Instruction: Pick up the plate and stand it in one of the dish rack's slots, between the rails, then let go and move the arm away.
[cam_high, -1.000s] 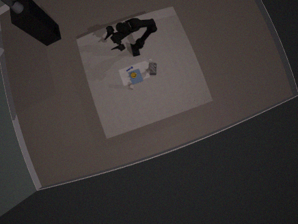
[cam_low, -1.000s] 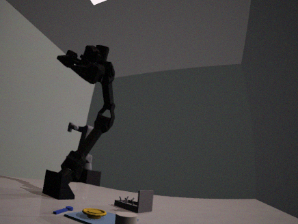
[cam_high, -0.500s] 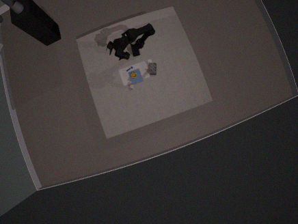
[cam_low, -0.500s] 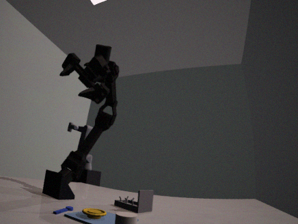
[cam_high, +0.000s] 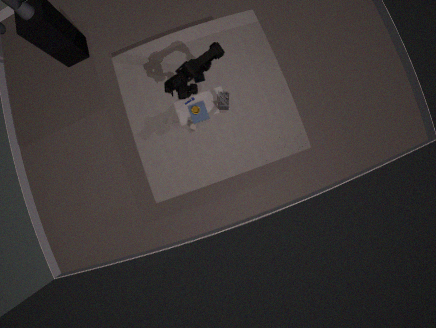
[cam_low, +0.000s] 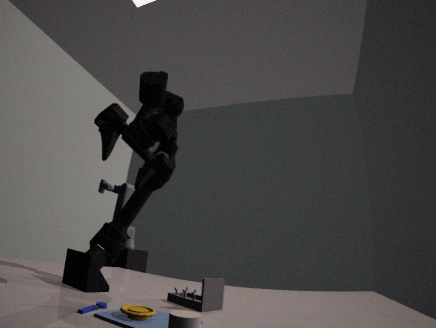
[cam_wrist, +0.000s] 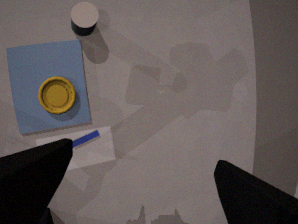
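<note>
Now: the yellow plate 240 mm below my gripper tip, 60 mm to the left of it and 30 mm ahead of it. Round my gripper tip: blue bar (250 mm below, 60 mm behind, 50 mm to the left); then blue flat mat (250 mm below, 80 mm to the left, 50 mm ahead); then grey dish rack (290 mm to the left, 230 mm below, 30 mm ahead).
</note>
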